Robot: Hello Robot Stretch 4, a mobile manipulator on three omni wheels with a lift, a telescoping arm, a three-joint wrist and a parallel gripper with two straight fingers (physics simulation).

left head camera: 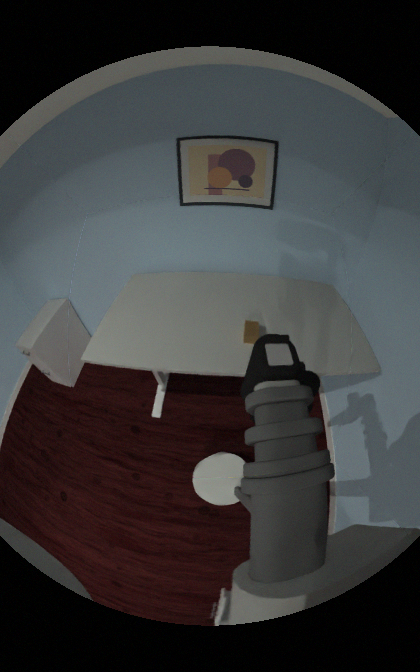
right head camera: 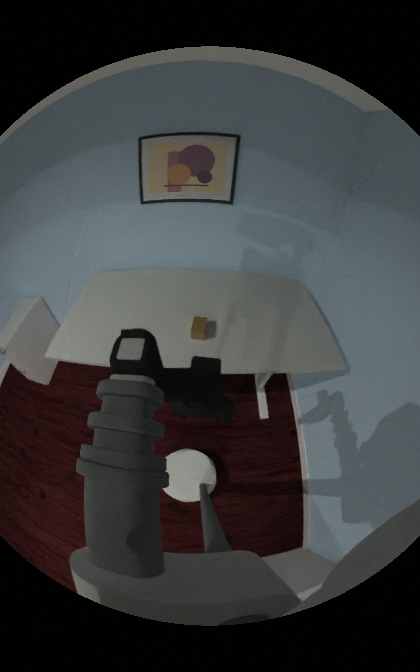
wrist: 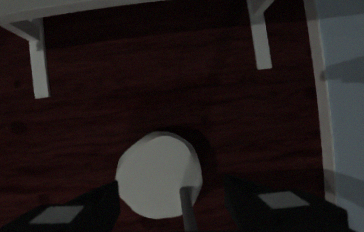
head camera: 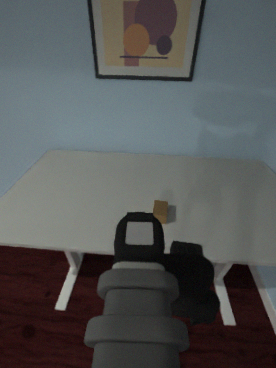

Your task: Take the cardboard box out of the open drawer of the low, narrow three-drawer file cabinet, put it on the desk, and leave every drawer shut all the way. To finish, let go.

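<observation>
The cardboard box (head camera: 160, 211) (left head camera: 251, 332) (right head camera: 199, 328), small and tan, rests on the white desk (head camera: 90, 195) (left head camera: 175, 320) (right head camera: 140, 300), in the front half. My gripper (right head camera: 202, 417) (wrist: 172, 193) is open and empty, its fingers wide apart, on the near side of the desk's front edge and away from the box. The low white file cabinet (left head camera: 57, 345) (right head camera: 32, 345) stands left of the desk. No drawer visibly sticks out of it, but its front is seen at a steep angle and partly cut off, so small gaps cannot be told.
A white round object (left head camera: 220, 478) (right head camera: 190, 475) (wrist: 145, 175) stands on the floor below the gripper. Desk legs (head camera: 67, 292) (left head camera: 158, 400) (right head camera: 262, 402) (wrist: 40, 70) reach down under the desk. A wall is close on the right. A framed picture (head camera: 110, 72) hangs above the desk.
</observation>
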